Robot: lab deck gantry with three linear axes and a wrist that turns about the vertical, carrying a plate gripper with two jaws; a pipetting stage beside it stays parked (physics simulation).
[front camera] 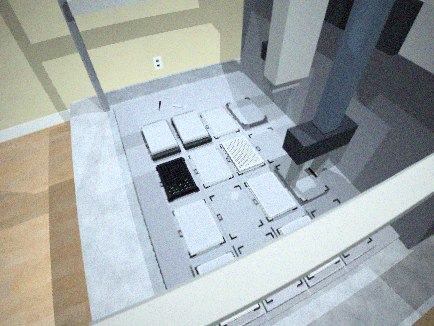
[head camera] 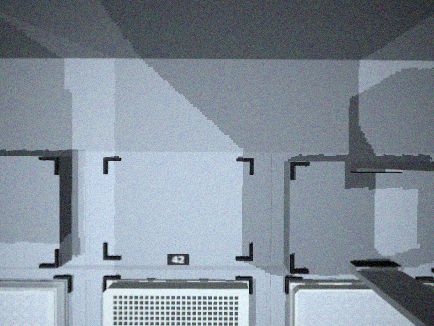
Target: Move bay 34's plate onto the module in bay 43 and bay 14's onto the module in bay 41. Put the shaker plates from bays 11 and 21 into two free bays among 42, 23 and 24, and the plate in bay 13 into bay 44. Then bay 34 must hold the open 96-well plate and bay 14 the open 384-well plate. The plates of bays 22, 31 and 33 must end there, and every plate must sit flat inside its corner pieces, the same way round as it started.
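Places are measured from the robot's base along level axes (x back, y left, z down), in millimetres.
Pixels of known places: gripper, fingertip midpoint: (front camera: 301, 178) (head camera: 371, 216); robot's base, origin of the base link: (front camera: 143, 134).
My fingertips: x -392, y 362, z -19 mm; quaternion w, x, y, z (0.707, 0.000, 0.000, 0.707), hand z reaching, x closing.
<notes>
For each thing: its top centre in the pictures, then the offset to it from my fingertips. "spot": a spot on its surface instead.
- bay 43 module, surface spot: (head camera: 320, 220) spot: dx +43, dy -3, dz +0 mm
- bay 41 module, middle of its top: (front camera: 246, 110) dx +328, dy +3, dz -3 mm
- Bay 42, surface spot: (head camera: 178, 210) spot: dx +164, dy +1, dz +19 mm
- bay 34, surface spot: (front camera: 295, 225) spot: dx -113, dy -107, dz -10 mm
- bay 14, surface spot: (front camera: 216, 263) spot: dx -112, dy -318, dz -10 mm
- bay 13, surface spot: (front camera: 199, 226) spot: dx -8, dy -316, dz +5 mm
- bay 33, surface spot: (head camera: 330, 305) spot: dx +32, dy -77, dz +5 mm
- bay 31, surface spot: (head camera: 25, 307) spot: dx +293, dy -80, dz +5 mm
- bay 22, surface spot: (front camera: 212, 165) spot: dx +154, dy -209, dz +5 mm
- white 384-well plate, middle of its top: (front camera: 241, 151) dx +164, dy -104, dz +5 mm
- black open-well plate, middle of its top: (front camera: 176, 175) dx +164, dy -318, dz +5 mm
My gripper (front camera: 303, 179) (head camera: 375, 217) is open and empty over the bay 43 module (front camera: 312, 191) (head camera: 320, 220), which bears no plate. The bay 41 module (front camera: 247, 111) (head camera: 25, 200) is bare too. Bay 42 (head camera: 178, 210) is empty. Pale plates from bay 34 (front camera: 295, 225), bay 14 (front camera: 216, 263), bay 13 (front camera: 199, 226), bay 33 (front camera: 272, 194) (head camera: 330, 305), bay 31 (front camera: 220, 122) (head camera: 25, 307) and bay 22 (front camera: 212, 165) lie in place. Shaker plates (front camera: 160, 135) (front camera: 191, 127) sit in bays 11 and 21. A white 384-well plate (front camera: 242, 154) (head camera: 175, 310) is in bay 32, a black open-well plate (front camera: 177, 178) in bay 12.
The pipetting stage (front camera: 295, 45) hangs behind the gripper's column (front camera: 352, 60). A pale rail (front camera: 300, 245) crosses the front view and partly hides the plates of bays 14 and 34. Bays 23 (front camera: 235, 205) and 24 show corner pieces without plates.
</notes>
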